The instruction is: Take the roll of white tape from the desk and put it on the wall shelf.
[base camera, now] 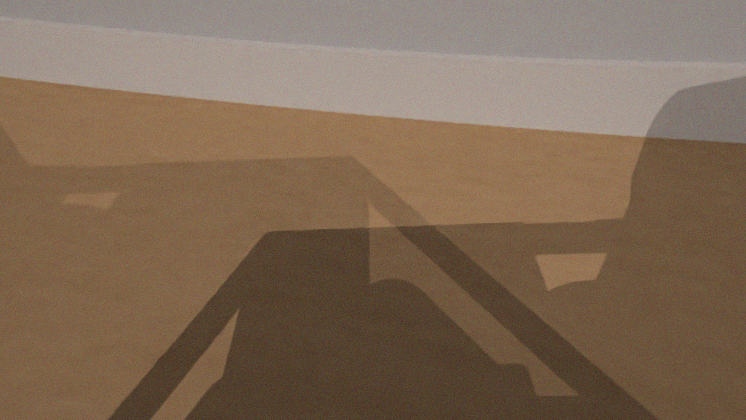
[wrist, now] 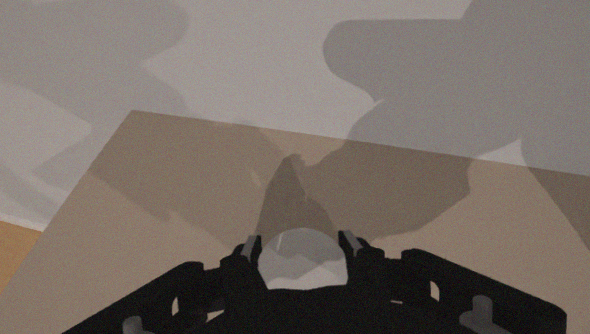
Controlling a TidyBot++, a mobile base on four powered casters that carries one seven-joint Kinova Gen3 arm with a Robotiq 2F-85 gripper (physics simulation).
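Note:
The roll of white tape sits between the two finger pads in the wrist view, at the bottom middle. Its rounded top shows and its lower part is hidden behind the gripper body. My gripper is shut on it. The flat tan board of the wall shelf lies beyond and below the fingers, with its left corner and back edge in view. Shadows of the arm and gripper fall on it. How far the tape is above the board is hard to tell. The desk does not show in a form I can make out.
A pale wall with grey shadows rises behind the tan board. A strip of wooden floor shows at the left. In the base camera view, the wooden floor carries large dark shadows and meets a pale band along the wall.

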